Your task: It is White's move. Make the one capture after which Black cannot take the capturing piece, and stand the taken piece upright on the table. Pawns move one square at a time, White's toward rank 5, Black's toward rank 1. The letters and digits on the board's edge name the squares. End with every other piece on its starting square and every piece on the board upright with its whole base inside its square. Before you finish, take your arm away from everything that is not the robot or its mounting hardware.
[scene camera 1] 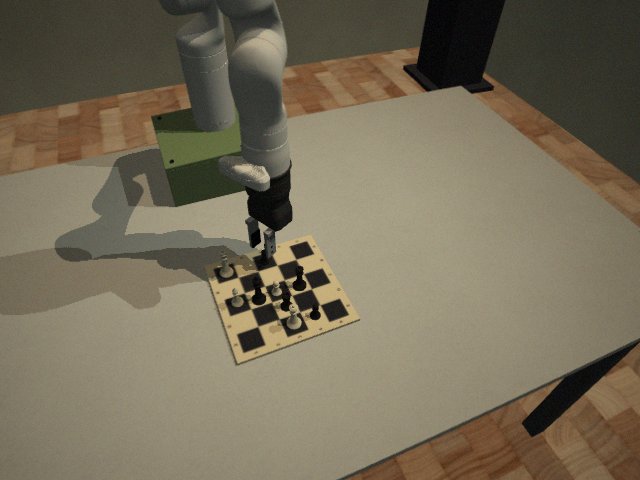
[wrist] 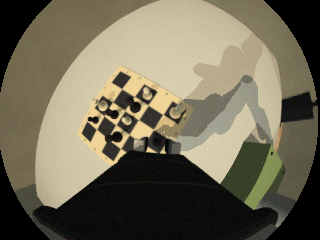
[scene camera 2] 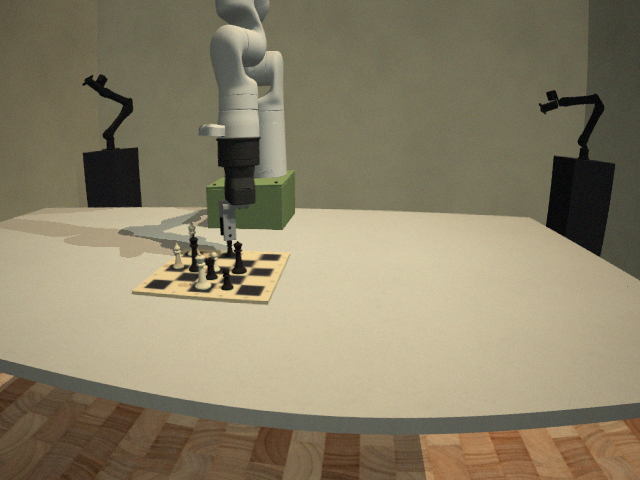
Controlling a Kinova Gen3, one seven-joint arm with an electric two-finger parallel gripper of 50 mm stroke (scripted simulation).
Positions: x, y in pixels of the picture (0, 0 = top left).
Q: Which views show my gripper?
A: Scene camera 1, the wrist view and scene camera 2: all of them.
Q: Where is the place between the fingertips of my gripper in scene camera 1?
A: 263, 249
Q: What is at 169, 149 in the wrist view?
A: My gripper.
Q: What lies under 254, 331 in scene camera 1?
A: A chessboard.
